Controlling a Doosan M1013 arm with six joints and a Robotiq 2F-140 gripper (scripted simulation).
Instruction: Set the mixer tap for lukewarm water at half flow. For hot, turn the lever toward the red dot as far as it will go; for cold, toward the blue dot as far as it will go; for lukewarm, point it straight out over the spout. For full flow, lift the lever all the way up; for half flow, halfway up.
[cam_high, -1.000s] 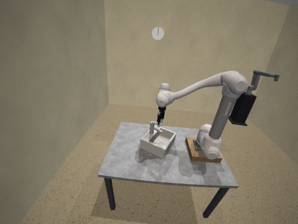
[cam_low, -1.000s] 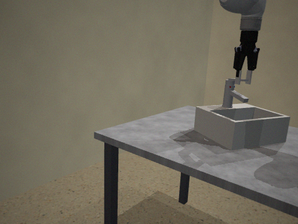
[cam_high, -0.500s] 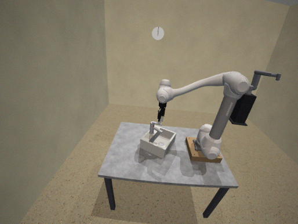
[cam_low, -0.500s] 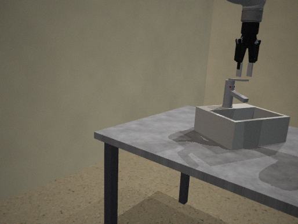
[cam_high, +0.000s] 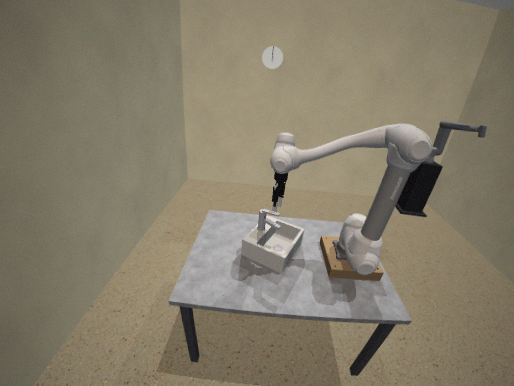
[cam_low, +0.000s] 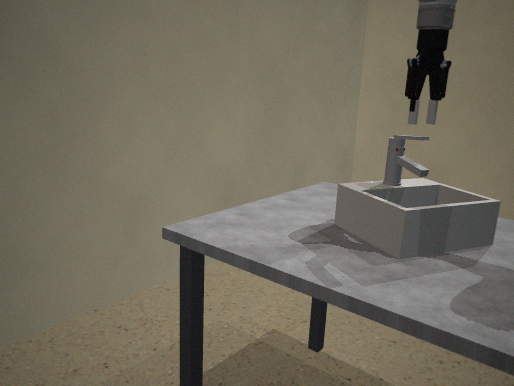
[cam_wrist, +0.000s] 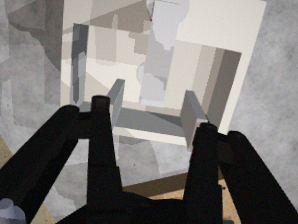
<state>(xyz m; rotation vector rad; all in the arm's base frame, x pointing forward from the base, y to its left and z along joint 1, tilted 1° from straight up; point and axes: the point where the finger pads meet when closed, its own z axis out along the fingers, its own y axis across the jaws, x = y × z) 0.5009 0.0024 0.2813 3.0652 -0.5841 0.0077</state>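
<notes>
My gripper is now 3 cm short of the lever, 1 cm to the left of it and 7 cm above it. The rest, counted from my hand: grey mixer tap (6 cm ahead, 2 cm to the right, 12 cm below); then white basin (3 cm behind, 1 cm to the left, 31 cm below).
</notes>
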